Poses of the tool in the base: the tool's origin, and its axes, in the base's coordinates. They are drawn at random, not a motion.
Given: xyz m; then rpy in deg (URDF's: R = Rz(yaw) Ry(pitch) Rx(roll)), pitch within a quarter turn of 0, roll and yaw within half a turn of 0.
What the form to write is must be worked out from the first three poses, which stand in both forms.
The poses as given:
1: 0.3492, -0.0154, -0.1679, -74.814, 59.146, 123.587
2: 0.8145, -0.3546, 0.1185, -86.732, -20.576, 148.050
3: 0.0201, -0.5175, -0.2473, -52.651, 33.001, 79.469
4: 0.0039, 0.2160, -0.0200, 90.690, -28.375, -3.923
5: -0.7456, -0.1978, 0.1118, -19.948, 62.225, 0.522
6: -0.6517, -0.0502, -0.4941, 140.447, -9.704, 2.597
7: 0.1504, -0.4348, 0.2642, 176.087, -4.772, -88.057
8: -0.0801, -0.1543, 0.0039, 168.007, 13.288, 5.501
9: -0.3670, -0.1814, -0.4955, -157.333, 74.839, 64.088
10: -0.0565, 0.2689, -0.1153, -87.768, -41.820, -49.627
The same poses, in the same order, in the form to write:
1: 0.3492, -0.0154, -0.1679, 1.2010, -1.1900, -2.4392
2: 0.8145, -0.3546, 0.1185, 1.5087, -0.5367, 2.7501
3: 0.0201, -0.5175, -0.2473, -0.7459, -0.8055, 1.3477
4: 0.0039, 0.2160, -0.0200, 1.5814, -0.0627, 0.4959
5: -0.7456, -0.1978, 0.1118, -0.6724, 0.9765, 0.5876
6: -0.6517, -0.0502, -0.4941, 2.4493, 0.1594, 0.0733
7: 0.1504, -0.4348, 0.2642, 3.0560, -0.0654, 1.5369
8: -0.0801, -0.1543, 0.0039, 2.9061, -0.2053, -0.1448
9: -0.3670, -0.1814, -0.4955, 1.9352, -0.8269, -1.4012
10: -0.0565, 0.2689, -0.1153, -1.5273, 0.8397, -0.7627
